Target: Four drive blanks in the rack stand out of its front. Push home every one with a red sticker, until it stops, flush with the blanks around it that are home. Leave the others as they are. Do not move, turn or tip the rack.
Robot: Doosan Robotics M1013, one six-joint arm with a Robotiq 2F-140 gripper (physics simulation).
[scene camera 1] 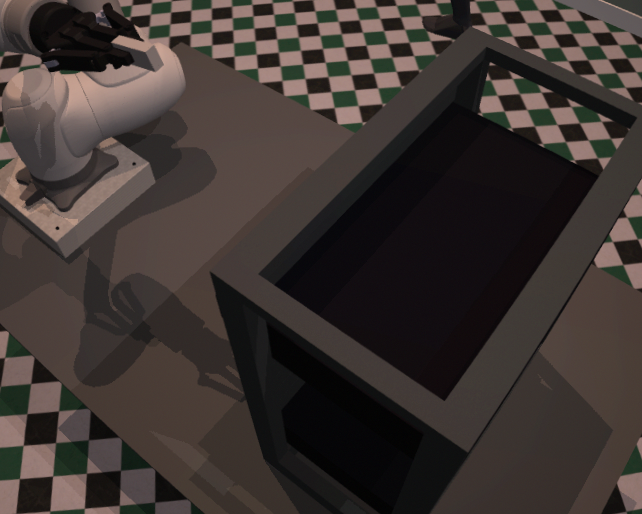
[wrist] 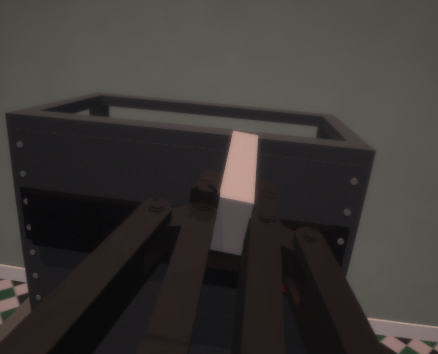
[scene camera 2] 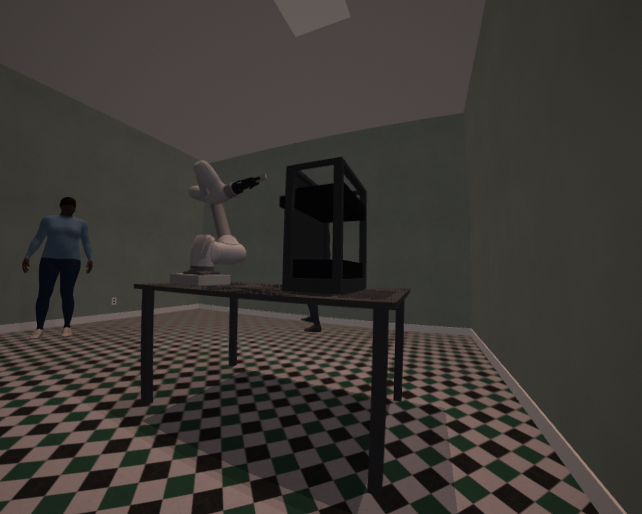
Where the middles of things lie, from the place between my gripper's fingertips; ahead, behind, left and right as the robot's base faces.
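Labels:
Drive blank (wrist: 222,270) seen: 20 mm left of my hand, 250 mm ahead of it, 220 mm below it.

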